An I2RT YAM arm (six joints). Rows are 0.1 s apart.
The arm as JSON. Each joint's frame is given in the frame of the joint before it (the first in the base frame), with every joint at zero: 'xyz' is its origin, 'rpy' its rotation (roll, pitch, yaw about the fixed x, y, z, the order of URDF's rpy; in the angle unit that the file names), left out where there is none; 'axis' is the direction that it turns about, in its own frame. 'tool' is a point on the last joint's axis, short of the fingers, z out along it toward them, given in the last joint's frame.
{
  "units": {
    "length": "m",
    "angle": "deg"
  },
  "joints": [
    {
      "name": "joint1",
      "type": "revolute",
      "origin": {
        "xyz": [
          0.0,
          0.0,
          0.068
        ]
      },
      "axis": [
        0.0,
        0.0,
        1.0
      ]
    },
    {
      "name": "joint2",
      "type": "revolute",
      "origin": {
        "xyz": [
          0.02,
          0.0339,
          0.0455
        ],
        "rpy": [
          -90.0,
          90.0,
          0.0
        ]
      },
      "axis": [
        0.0,
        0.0,
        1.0
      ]
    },
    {
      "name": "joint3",
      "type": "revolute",
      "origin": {
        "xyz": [
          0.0,
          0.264,
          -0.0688
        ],
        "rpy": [
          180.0,
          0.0,
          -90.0
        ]
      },
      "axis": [
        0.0,
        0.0,
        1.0
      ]
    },
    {
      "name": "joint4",
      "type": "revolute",
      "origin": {
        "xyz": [
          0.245,
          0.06,
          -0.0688
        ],
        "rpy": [
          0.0,
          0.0,
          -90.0
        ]
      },
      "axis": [
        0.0,
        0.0,
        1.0
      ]
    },
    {
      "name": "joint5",
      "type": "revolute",
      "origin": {
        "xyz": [
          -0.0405,
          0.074,
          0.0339
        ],
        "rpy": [
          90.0,
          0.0,
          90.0
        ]
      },
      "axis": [
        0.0,
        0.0,
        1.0
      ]
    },
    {
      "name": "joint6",
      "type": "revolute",
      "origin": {
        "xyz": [
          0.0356,
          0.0,
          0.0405
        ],
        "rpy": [
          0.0,
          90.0,
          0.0
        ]
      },
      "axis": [
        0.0,
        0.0,
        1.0
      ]
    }
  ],
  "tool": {
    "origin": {
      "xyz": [
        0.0,
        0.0,
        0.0
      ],
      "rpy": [
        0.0,
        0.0,
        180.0
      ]
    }
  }
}
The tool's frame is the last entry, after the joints.
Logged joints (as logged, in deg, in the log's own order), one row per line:
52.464, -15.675, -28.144, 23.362, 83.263, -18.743
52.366, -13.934, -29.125, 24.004, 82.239, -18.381
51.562, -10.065, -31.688, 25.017, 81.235, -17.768
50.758, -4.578, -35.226, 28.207, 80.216, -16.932
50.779, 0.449, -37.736, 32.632, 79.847, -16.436
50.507, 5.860, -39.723, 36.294, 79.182, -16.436
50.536, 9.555, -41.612, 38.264, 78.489, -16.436
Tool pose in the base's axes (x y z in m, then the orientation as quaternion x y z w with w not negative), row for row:
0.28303, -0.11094, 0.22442, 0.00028, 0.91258, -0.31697, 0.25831
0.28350, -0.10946, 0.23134, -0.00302, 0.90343, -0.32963, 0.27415
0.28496, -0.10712, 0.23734, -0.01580, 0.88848, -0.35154, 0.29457
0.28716, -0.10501, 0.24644, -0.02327, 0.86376, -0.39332, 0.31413
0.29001, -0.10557, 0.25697, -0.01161, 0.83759, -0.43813, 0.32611
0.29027, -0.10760, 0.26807, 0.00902, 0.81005, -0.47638, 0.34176
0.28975, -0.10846, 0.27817, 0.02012, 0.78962, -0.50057, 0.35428
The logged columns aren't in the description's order. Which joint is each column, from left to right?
Columns, left to right: joint3, joint4, joint6, joint5, joint2, joint1.
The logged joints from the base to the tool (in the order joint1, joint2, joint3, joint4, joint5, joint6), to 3 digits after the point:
-18.743, 83.263, 52.464, -15.675, 23.362, -28.144
-18.381, 82.239, 52.366, -13.934, 24.004, -29.125
-17.768, 81.235, 51.562, -10.065, 25.017, -31.688
-16.932, 80.216, 50.758, -4.578, 28.207, -35.226
-16.436, 79.847, 50.779, 0.449, 32.632, -37.736
-16.436, 79.182, 50.507, 5.860, 36.294, -39.723
-16.436, 78.489, 50.536, 9.555, 38.264, -41.612

